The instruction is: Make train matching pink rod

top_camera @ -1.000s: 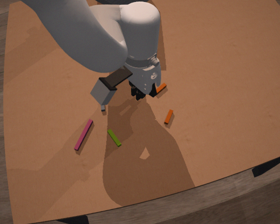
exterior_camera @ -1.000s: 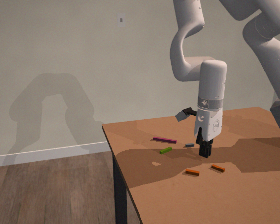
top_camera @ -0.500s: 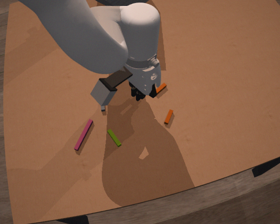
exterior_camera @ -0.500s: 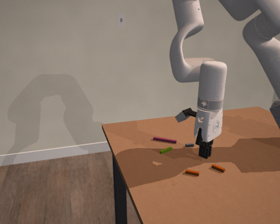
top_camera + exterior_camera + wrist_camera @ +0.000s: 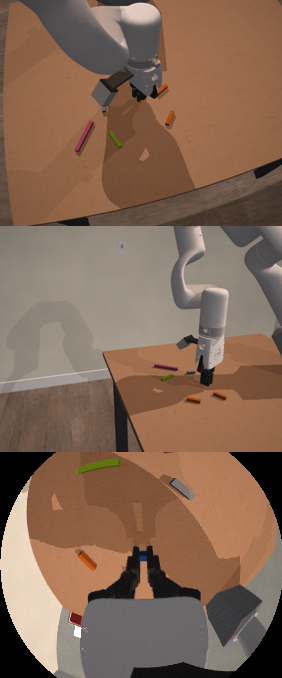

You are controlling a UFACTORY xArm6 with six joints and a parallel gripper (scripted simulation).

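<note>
Right now my hand is 2 cm above the blue rod. From my hand the other things lie so: lime rod (9 cm ahead, 10 cm to the right, 3 cm below); then grey rod (1 cm behind, 10 cm to the right, 3 cm below); then pink rod (5 cm ahead, 17 cm to the right, 3 cm below).
</note>
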